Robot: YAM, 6 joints.
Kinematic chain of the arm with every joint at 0, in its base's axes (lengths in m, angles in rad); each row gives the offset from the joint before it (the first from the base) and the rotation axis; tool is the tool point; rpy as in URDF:
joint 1: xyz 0 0 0.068 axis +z
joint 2: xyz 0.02 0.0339 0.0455 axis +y
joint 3: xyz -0.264 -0.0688 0 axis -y
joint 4: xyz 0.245 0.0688 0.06 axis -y
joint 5: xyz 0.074 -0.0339 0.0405 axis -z
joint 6: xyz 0.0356 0 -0.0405 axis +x
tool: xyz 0 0 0 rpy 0 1.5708 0
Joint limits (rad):
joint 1: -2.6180..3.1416
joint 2: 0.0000..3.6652
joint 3: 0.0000..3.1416
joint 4: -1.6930..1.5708
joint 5: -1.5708..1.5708
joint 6: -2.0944..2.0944
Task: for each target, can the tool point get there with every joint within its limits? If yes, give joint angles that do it. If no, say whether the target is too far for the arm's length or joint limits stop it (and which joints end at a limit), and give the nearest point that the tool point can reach.
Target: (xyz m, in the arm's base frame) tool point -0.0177 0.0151 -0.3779
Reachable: no: joint limits stop it (at a limit: joint 2) | nearest point -0.0429 0.0366 -0.3251 | short by 0.062 m
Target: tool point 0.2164 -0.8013 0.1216
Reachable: no: too far | nearest point 0.1684 -0.6235 0.1198 | short by 0.184 m
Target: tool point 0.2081 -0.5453 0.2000
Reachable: yes | joints -1.1936 2.5011 1.9925 0.4685 0.2081 0.0422
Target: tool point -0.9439 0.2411 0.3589
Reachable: no: too far | nearest point -0.6066 0.1550 0.2694 | short by 0.359 m
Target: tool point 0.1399 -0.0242 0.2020
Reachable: yes | joints 0.0720 0.7033 0.3253 -0.2241 1.2844 0.4683
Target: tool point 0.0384 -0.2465 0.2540
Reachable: yes | joints -1.3533 1.3954 1.0916 -1.0448 0.4555 -0.4354
